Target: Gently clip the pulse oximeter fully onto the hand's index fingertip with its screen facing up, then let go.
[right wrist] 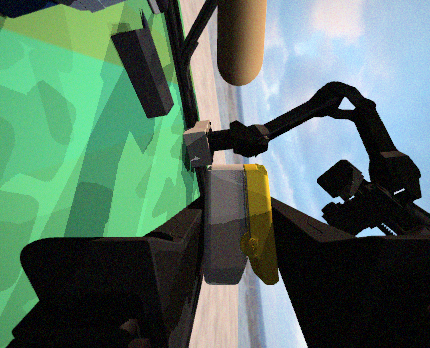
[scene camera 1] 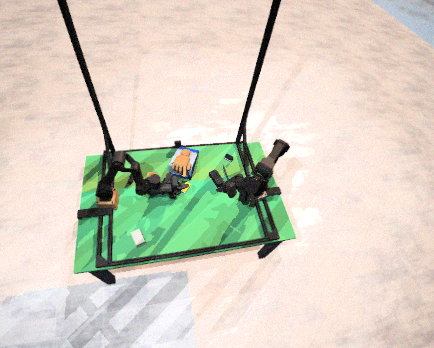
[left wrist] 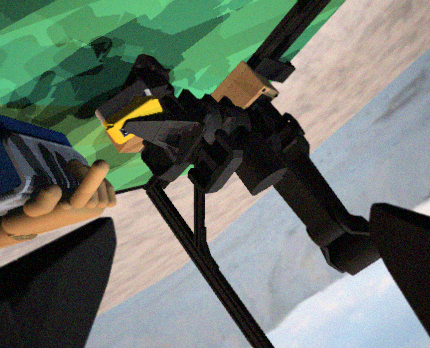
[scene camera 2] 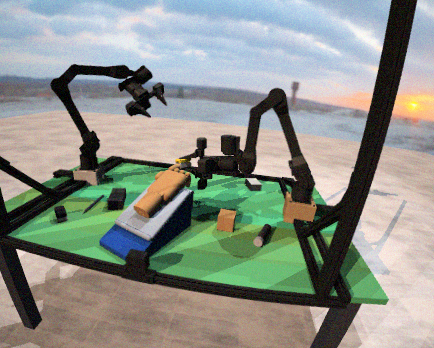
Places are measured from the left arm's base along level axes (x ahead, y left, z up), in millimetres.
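Pixels of known places: left gripper, fingertip midpoint: (right wrist: 374, 223) (scene camera 1: 219, 187) (left wrist: 242, 223) (scene camera 2: 158, 110); right gripper, fingertip midpoint: (right wrist: 233, 202) (scene camera 1: 188, 187) (left wrist: 115, 113) (scene camera 2: 179, 163); left arm's base, origin of the base link: (right wrist: 210, 141) (scene camera 2: 89, 167); right arm's base, origin of the base link: (scene camera 1: 106, 195) (left wrist: 256, 106) (scene camera 2: 300, 199).
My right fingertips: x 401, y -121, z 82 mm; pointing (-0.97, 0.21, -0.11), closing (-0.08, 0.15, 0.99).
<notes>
Ahead of a thing's pixels: the offset from my right fingertips to its top centre. "spot": to the spot under its first point.
The pulse oximeter @[dx +16, dy -1, dz +20 mm] (scene camera 1: 187, 186) (scene camera 2: 182, 162) (left wrist: 145, 111) (right wrist: 225, 225), yellow half up and grey half down, is held level above the table. My right gripper (scene camera 2: 186, 165) (right wrist: 233, 202) is shut on it. The hand (scene camera 1: 184, 159) (scene camera 2: 161, 194) (left wrist: 55, 216) lies on a sloped support, fingers toward the oximeter. In the right wrist view one fingertip (right wrist: 241, 50) hangs beyond the oximeter's far end, apart from it; which finger it is I cannot tell. The screen's face is not clear. My left gripper (scene camera 2: 157, 110) (left wrist: 242, 223) is open and empty, high above the table.
The blue and white wedge @[spot: dx -7, dy -286, dz -95 mm] (scene camera 2: 170, 227) bears the hand. An orange block @[dx +163, dy -203, dz -91 mm] (scene camera 2: 227, 220) and a dark cylinder @[dx +270, dy -263, dz -114 mm] (scene camera 2: 262, 235) lie right of it in scene camera 2. A black box @[dx -218, dy -71, dz -106 mm] (scene camera 2: 117, 198) (right wrist: 142, 72), a pen @[dx -298, dy -98, dz -132 mm] (scene camera 2: 93, 204) and a small black object @[dx -369, dy -199, dz -109 mm] (scene camera 2: 60, 214) lie left. A white box @[dx +335, dy +137, dz -111 mm] (scene camera 1: 138, 237) (scene camera 2: 253, 184) lies farther off.
</notes>
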